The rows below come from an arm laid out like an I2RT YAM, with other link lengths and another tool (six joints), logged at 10 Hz.
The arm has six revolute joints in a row. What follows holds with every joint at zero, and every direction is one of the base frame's. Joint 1 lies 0.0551 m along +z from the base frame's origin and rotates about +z. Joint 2 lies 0.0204 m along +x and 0.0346 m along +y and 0.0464 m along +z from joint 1 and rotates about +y. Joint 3 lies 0.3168 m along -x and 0.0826 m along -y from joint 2 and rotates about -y. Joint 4 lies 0.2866 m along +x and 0.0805 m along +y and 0.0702 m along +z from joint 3 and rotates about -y. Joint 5 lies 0.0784 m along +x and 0.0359 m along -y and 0.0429 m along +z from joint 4 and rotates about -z. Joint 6 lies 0.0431 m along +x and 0.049 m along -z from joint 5 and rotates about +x. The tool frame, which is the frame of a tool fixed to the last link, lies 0.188 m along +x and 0.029 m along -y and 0.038 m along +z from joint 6; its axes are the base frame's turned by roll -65.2, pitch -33 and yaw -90 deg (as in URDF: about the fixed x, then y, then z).
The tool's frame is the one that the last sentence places.
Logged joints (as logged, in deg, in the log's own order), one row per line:
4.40, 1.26, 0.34, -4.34, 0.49, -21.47
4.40, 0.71, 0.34, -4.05, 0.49, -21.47
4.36, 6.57, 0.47, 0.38, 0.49, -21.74
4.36, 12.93, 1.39, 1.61, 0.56, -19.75
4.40, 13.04, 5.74, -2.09, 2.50, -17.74
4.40, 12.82, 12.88, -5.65, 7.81, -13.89
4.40, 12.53, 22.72, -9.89, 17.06, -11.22
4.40, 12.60, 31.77, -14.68, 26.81, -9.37
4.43, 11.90, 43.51, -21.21, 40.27, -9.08
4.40, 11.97, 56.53, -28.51, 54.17, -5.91
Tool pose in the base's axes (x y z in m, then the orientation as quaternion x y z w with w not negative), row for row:
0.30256, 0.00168, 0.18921, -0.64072, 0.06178, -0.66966, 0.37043
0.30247, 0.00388, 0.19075, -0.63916, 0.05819, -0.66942, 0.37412
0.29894, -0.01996, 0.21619, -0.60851, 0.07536, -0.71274, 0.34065
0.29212, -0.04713, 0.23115, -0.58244, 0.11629, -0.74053, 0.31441
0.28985, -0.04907, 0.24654, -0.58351, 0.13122, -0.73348, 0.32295
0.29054, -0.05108, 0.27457, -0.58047, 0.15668, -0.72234, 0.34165
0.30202, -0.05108, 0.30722, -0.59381, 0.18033, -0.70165, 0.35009
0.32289, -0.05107, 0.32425, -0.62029, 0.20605, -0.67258, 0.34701
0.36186, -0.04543, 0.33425, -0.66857, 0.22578, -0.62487, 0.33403
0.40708, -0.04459, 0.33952, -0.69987, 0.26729, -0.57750, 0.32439
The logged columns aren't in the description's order. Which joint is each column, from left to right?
Columns, left to right: joint 1, joint 5, joint 3, joint 4, joint 2, joint 6.
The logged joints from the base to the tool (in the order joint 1, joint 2, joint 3, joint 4, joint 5, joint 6), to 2 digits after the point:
4.40, 0.49, 0.34, -4.34, 1.26, -21.47
4.40, 0.49, 0.34, -4.05, 0.71, -21.47
4.36, 0.49, 0.47, 0.38, 6.57, -21.74
4.36, 0.56, 1.39, 1.61, 12.93, -19.75
4.40, 2.50, 5.74, -2.09, 13.04, -17.74
4.40, 7.81, 12.88, -5.65, 12.82, -13.89
4.40, 17.06, 22.72, -9.89, 12.53, -11.22
4.40, 26.81, 31.77, -14.68, 12.60, -9.37
4.43, 40.27, 43.51, -21.21, 11.90, -9.08
4.40, 54.17, 56.53, -28.51, 11.97, -5.91

